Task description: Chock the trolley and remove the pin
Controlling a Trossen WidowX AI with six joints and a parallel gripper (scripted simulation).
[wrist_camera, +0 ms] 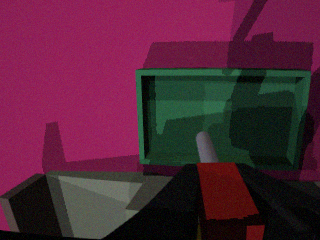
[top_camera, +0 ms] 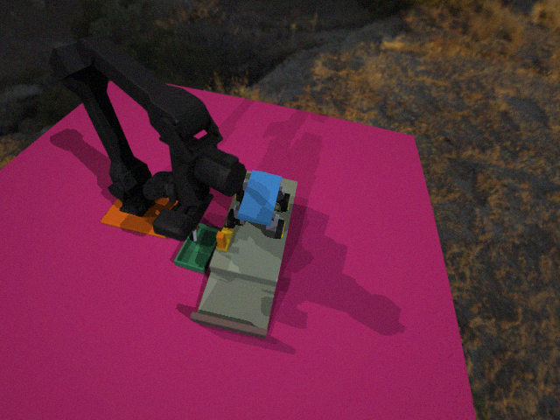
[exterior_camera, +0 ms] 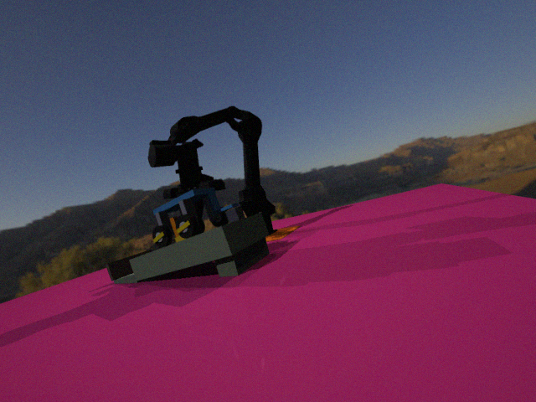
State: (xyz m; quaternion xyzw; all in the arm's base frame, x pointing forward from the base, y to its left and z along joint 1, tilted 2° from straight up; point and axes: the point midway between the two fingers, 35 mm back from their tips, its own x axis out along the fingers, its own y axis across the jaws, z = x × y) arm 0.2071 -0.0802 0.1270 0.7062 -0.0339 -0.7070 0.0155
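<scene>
My gripper tip is now 11 cm above the green tray and 1 cm to the right of it. Round my gripper tip: blue trolley 12 cm ahead, 9 cm to the left, 1 cm above; then stop pin right at my gripper tip; then chock 7 cm ahead, 2 cm below, 1 cm to the left.
</scene>
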